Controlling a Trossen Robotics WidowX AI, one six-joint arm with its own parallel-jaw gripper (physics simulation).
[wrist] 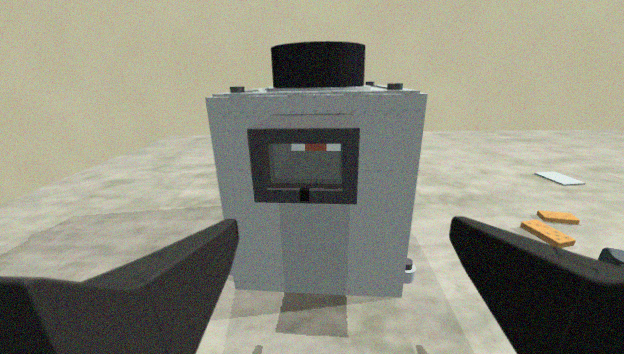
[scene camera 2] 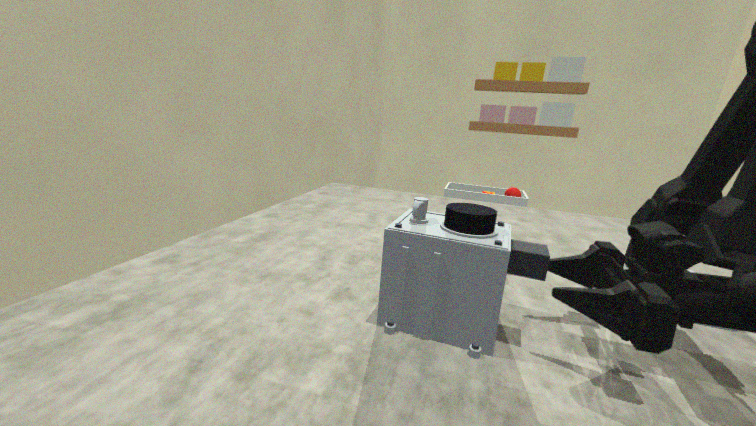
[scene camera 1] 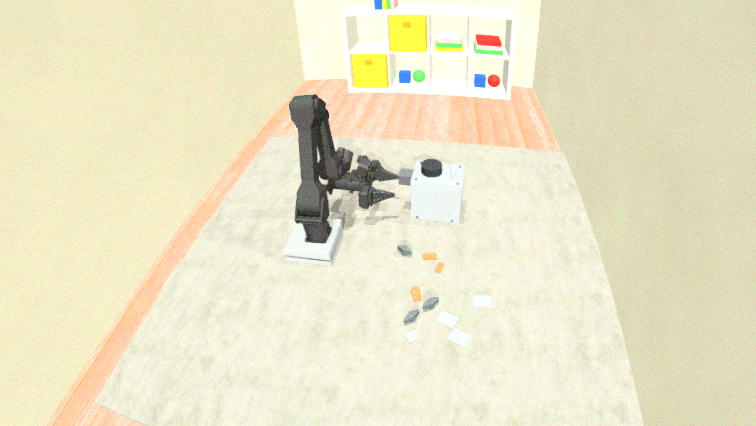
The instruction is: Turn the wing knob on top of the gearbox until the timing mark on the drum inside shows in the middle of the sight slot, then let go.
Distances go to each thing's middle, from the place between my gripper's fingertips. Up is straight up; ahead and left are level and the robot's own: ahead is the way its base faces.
Right now the gearbox point(scene camera 2: 444, 280) is 100 mm ahead of my hand and 10 mm to the left of it.
